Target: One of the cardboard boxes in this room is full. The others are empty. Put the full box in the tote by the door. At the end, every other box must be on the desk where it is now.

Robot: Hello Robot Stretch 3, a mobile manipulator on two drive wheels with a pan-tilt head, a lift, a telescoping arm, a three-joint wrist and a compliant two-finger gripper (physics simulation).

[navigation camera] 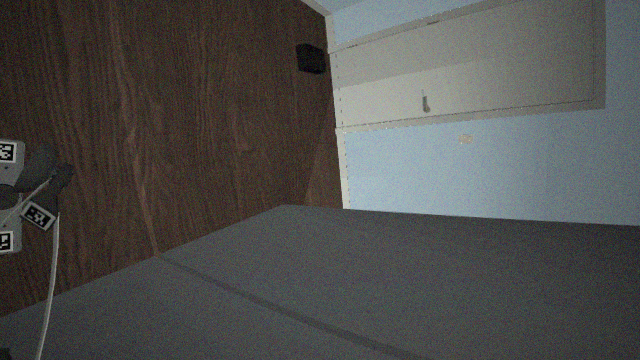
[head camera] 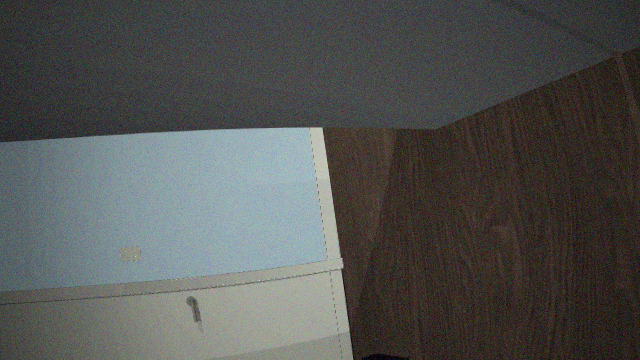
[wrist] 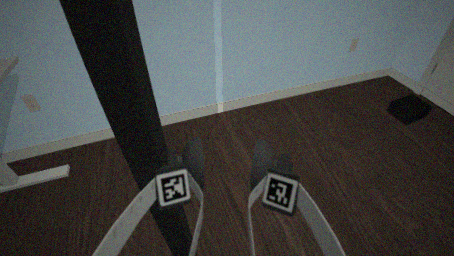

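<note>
My gripper is open and empty in the wrist view, its two fingertips apart above the dark wood floor. A black tote stands on the floor by the white door. A thin strip of black shows at the bottom edge of the head view. At the left of the wrist view, a pale tabletop corner and a white foot show, seemingly of the desk. No cardboard box shows in these views.
A large dark grey panelled surface stands close by in the head and navigation views. A black post, seemingly my mast, crosses the wrist view. Blue walls with pale baseboards edge the wood floor. Tagged robot parts show at the navigation view's left edge.
</note>
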